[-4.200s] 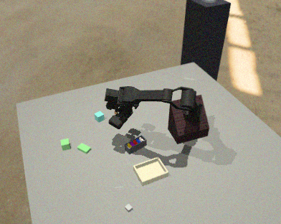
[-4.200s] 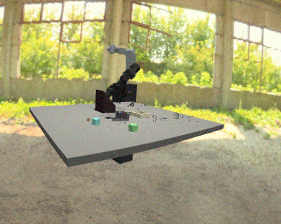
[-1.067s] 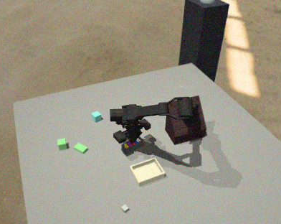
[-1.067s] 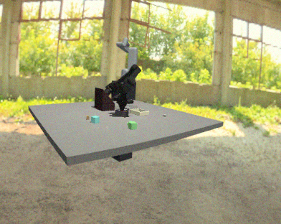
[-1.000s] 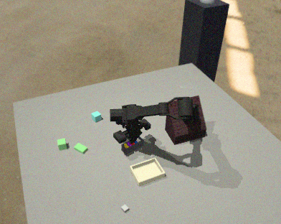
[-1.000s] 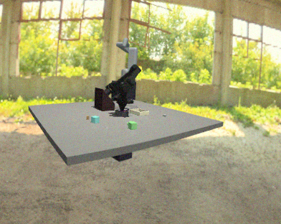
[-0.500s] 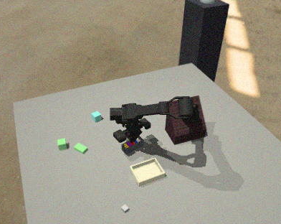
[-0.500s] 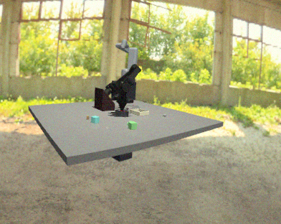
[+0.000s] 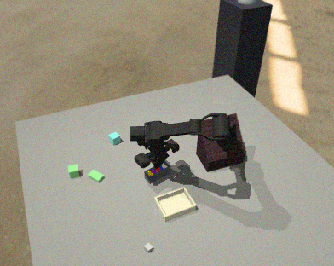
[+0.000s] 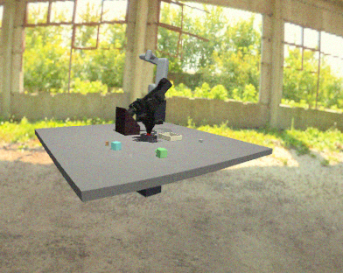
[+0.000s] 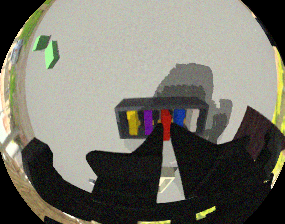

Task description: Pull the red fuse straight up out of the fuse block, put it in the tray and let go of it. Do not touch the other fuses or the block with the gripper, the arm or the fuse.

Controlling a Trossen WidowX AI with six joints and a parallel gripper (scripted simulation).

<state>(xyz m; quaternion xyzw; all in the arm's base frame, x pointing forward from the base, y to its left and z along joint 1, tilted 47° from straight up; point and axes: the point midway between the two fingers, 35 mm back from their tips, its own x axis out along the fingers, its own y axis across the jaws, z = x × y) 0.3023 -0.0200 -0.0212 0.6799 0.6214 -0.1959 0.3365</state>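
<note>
Now: the tray 10 mm ahead of my gripper tip, 180 mm to the left of it and 40 mm below it. Also, from my gripper tip: red fuse (10 mm below); then cyan cube (80 mm ahead, 290 mm to the right, 30 mm below); then orange peg (20 mm behind, 290 mm to the right, 40 mm below).
</note>
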